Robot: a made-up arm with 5 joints.
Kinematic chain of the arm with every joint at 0, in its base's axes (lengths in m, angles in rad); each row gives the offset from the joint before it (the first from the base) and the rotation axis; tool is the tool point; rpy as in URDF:
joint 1: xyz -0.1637 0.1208 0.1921 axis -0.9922 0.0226 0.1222
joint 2: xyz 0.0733 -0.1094 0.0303 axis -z
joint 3: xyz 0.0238 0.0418 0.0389 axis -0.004 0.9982 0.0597
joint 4: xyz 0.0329 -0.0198 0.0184 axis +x
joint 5: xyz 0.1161 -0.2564 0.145 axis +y
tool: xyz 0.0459 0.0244 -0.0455 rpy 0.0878 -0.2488 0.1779
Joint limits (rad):
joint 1: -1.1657..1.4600
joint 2: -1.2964..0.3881
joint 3: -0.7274..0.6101
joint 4: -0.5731..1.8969
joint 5: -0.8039..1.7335
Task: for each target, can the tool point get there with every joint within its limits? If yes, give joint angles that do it. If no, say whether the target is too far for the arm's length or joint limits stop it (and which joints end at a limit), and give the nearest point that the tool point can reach.
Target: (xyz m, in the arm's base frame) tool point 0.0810 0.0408 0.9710
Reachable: no: too far | nearest point 0.0206 0.0722 0.6524 | short by 0.326 m
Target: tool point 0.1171 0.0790 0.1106
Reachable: yes | joints 0.6393 -0.7734 -0.2760 1.5265 0.8376
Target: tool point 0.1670 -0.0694 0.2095
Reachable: yes | joints -0.8401 -0.9936 0.0626 0.1129 0.9349
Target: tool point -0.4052 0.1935 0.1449
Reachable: no: joint limits stop it (at a limit: joint 1, joint 2, joint 3, joint 5) | nearest point -0.1224 0.2277 0.0042 | short by 0.318 m
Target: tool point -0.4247 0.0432 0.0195
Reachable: no: joint limits stop it (at a limit: joint 2, joint 3, joint 5) | nearest point -0.1454 0.0243 -0.0456 | short by 0.287 m
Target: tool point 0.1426 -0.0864 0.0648
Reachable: yes | joints -0.3210 -0.3232 0.0855 0.9251 0.3398
